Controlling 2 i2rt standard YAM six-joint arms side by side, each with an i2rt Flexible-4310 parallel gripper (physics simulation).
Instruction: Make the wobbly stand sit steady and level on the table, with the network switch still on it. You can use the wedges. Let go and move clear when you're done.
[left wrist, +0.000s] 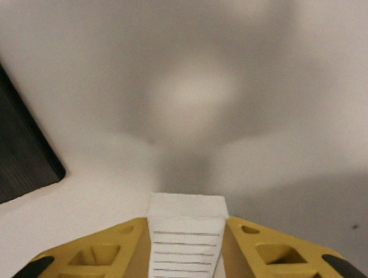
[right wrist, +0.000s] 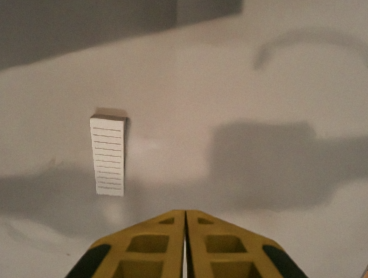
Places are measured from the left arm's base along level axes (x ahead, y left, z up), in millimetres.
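Pixels of known places: left gripper, fingertip midpoint: (left wrist: 186, 228); right gripper, fingertip midpoint: (right wrist: 185, 219).
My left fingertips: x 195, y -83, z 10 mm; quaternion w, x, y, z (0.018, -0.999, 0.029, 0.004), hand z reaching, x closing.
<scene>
Behind a point stands the place of what it marks.
My left gripper (left wrist: 186, 228) @(x 195, y -83, z 10 mm) is shut on a white wedge (left wrist: 186, 245) @(x 195, y -90, z 13 mm) with dark ridge lines, and holds it with its thick end facing away from the gripper. A dark, wood-grained piece (left wrist: 22, 145) @(x 122, y -56, z -15 mm) with a rounded corner shows at the left edge of the left wrist view; it may be part of the stand. A second white ridged wedge (right wrist: 108, 156) @(x 387, y -691, z -16 mm) lies on the table, left of centre in the right wrist view. My right gripper (right wrist: 185, 219) @(x 457, y -663, z 98 mm) is shut with its fingertips together, apart from that wedge. The network switch does not show in either view.
The pale table top (left wrist: 100, 75) @(x 161, y -28, z -23 mm) (right wrist: 185, 85) @(x 463, y -629, z -23 mm) carries several soft shadows. A large dark shadow lies at the upper left of the right wrist view. A small orange-brown corner (right wrist: 365, 272) shows at that view's lower right edge.
</scene>
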